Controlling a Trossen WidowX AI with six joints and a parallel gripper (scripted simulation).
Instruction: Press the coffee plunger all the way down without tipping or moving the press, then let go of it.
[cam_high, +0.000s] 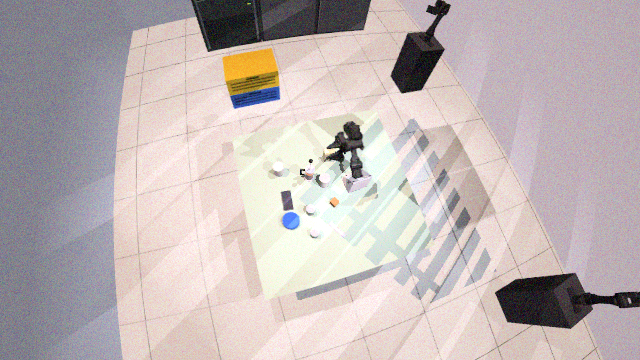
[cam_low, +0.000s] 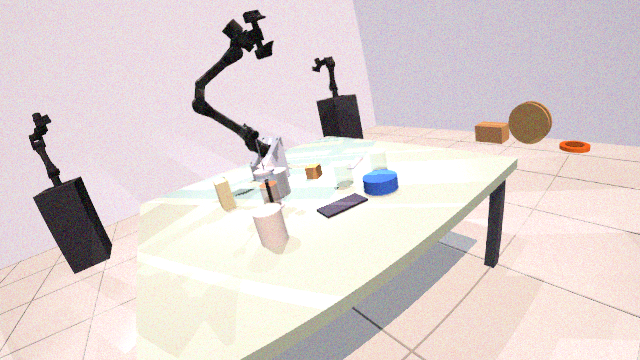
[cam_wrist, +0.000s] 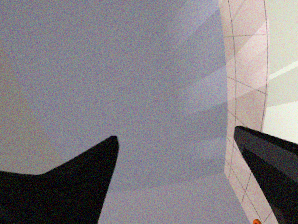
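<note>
Right now the coffee press is 4 cm ahead of my gripper tip, 16 cm to the right of it and 48 cm below it. Also, from my gripper tip: tan cylinder: 17 cm behind, 26 cm to the right, 56 cm below; then black slab: 24 cm ahead, 1 cm to the right, 61 cm below; then orange cube: 9 cm behind, 11 cm to the left, 59 cm below.
</note>
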